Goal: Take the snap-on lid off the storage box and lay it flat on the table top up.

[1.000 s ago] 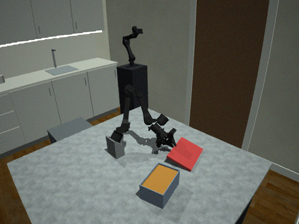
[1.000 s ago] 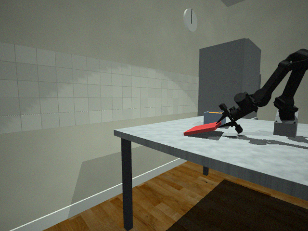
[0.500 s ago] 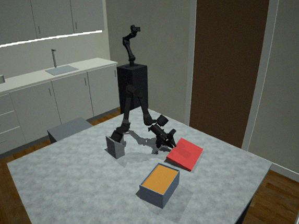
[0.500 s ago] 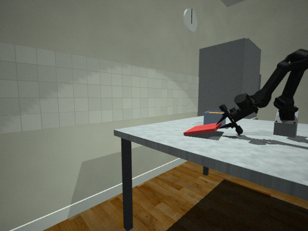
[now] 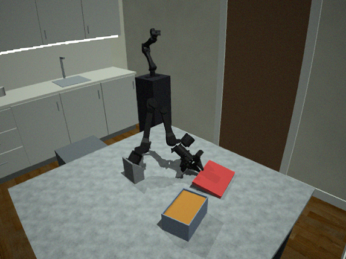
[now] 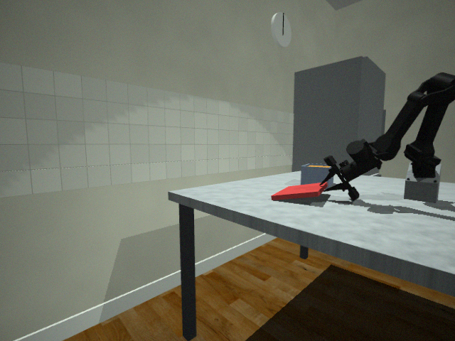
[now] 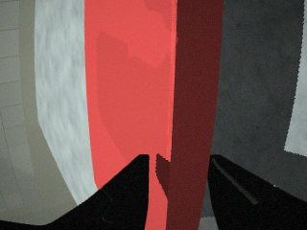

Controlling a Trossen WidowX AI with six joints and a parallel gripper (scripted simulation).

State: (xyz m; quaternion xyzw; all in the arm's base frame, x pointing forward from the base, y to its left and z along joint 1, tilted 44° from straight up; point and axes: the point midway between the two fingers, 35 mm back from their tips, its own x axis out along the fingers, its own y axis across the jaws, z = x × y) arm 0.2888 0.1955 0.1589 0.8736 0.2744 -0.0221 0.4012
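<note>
Now: the red lid 110 mm ahead of my hand, 20 mm to the left of it and 30 mm below it. The rest, counted from my hand: storage box 160 mm ahead, 320 mm to the right, 10 mm below.
</note>
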